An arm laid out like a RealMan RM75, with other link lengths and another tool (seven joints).
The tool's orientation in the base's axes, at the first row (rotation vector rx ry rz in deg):
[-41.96 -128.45 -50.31]
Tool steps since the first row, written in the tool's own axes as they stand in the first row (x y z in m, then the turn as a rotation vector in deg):
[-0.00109 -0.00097 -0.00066 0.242 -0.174 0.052]
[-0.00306 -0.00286 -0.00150 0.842 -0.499 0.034]
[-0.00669 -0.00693 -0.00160 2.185 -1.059 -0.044]
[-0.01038 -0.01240 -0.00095 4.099 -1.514 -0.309]
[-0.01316 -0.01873 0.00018 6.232 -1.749 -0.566]
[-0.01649 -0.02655 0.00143 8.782 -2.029 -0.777]
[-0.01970 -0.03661 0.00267 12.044 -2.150 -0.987]
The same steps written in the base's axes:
[0.00029 -0.00138 -0.00076 -0.294 -0.007 0.072]
[0.00059 -0.00370 -0.00239 -0.901 -0.064 0.378]
[0.00027 -0.00729 -0.00649 -2.135 -0.116 1.151]
[-0.00121 -0.01122 -0.01163 -3.611 -0.087 2.478]
[-0.00402 -0.01509 -0.01674 -5.085 0.143 4.042]
[-0.00752 -0.01995 -0.02290 -6.880 0.490 5.854]
[-0.01261 -0.02619 -0.02984 -9.036 1.126 8.231]

